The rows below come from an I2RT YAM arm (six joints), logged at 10 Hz.
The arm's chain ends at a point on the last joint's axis. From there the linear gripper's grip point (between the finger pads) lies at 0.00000 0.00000 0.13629 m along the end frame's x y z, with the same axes.
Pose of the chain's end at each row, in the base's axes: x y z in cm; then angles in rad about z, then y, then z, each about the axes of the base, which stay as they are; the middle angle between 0 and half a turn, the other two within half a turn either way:
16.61, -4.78, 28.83, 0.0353, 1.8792, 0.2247
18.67, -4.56, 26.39, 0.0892, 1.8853, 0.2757
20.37, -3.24, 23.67, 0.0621, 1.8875, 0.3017
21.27, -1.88, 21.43, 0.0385, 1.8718, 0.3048
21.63, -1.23, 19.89, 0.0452, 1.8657, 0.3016
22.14, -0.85, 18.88, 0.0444, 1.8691, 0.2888
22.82, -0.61, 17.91, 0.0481, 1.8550, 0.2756
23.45, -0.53, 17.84, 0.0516, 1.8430, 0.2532
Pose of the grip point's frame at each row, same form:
29.27, -1.89, 24.69, 0.0353, 1.8792, 0.2247
31.14, -1.03, 22.17, 0.0892, 1.8853, 0.2757
32.74, 0.61, 19.43, 0.0621, 1.8875, 0.3017
33.69, 2.03, 17.39, 0.0385, 1.8718, 0.3048
34.08, 2.64, 15.93, 0.0452, 1.8657, 0.3016
34.63, 2.86, 14.87, 0.0444, 1.8691, 0.2888
35.41, 2.95, 14.09, 0.0481, 1.8550, 0.2756
36.16, 2.76, 14.18, 0.0516, 1.8430, 0.2532

